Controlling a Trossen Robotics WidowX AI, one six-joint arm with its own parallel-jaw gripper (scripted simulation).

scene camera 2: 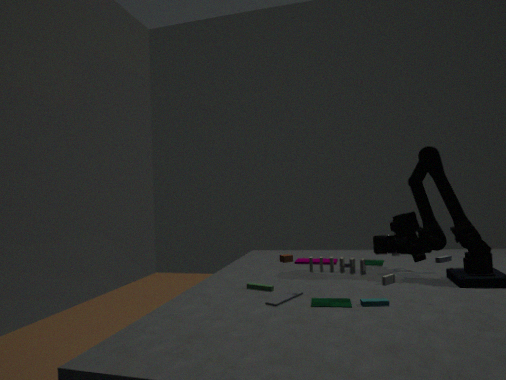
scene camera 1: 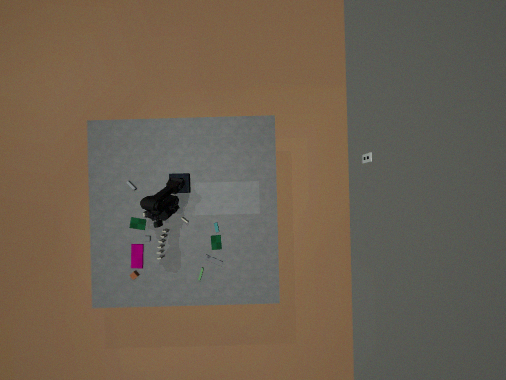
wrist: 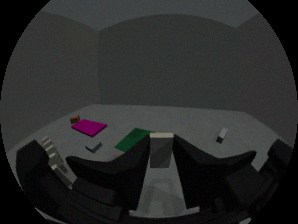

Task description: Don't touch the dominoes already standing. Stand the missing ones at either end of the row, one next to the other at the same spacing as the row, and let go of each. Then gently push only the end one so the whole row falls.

Labels:
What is my gripper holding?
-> A pale domino.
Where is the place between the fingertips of my gripper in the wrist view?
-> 161, 138

